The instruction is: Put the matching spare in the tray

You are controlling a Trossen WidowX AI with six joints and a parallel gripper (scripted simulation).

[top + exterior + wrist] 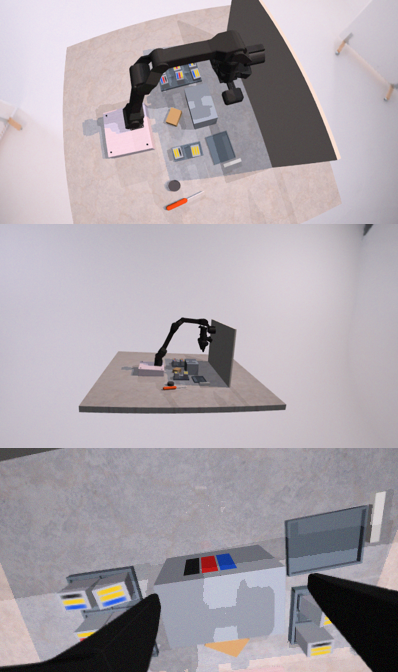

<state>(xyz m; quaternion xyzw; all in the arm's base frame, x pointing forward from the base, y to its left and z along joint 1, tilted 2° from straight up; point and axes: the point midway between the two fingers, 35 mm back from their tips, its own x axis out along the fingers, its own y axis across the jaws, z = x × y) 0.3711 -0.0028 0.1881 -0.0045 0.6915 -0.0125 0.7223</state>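
My gripper tip is 22 cm past the grey spare, 18 cm to the right of it and 16 cm above it. The rest, counted from my gripper tip: grey tray 19 cm to the right, 19 cm below, 5 cm behind; tall grey panel 16 cm ahead, 3 cm above; mounted unit 15 cm below, 9 cm behind, 1 cm to the left.
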